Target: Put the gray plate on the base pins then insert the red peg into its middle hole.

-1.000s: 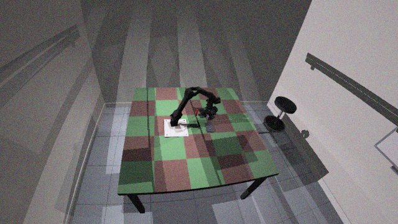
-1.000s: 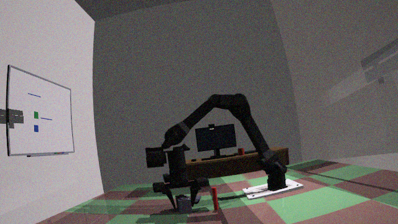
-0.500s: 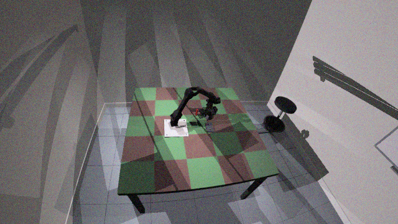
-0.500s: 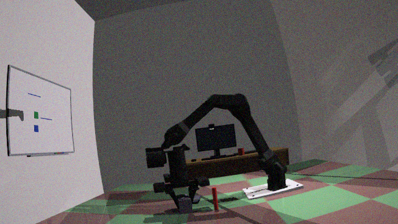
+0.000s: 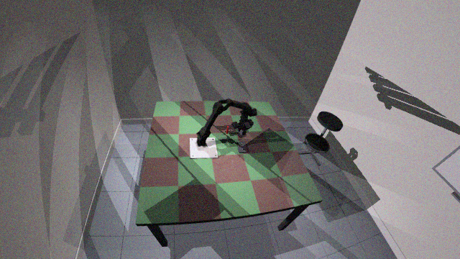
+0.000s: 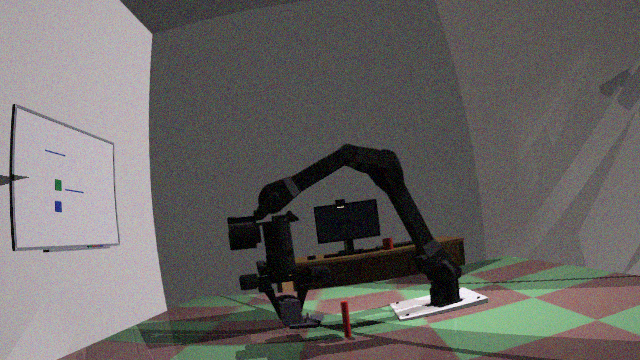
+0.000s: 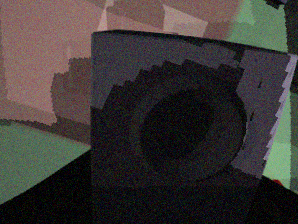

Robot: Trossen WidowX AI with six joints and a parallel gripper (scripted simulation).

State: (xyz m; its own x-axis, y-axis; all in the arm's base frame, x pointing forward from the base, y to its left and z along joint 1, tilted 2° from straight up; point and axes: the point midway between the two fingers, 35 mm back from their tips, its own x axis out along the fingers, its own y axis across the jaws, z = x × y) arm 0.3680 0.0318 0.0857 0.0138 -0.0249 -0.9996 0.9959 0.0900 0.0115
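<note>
Now: gripper tip 40 mm past the base, 140 mm to the left of it and 40 mm above it. The rest, counted from my gripper tip: gray plate: 30 mm above; red peg: 110 mm behind, 50 mm to the left, 10 mm below.
</note>
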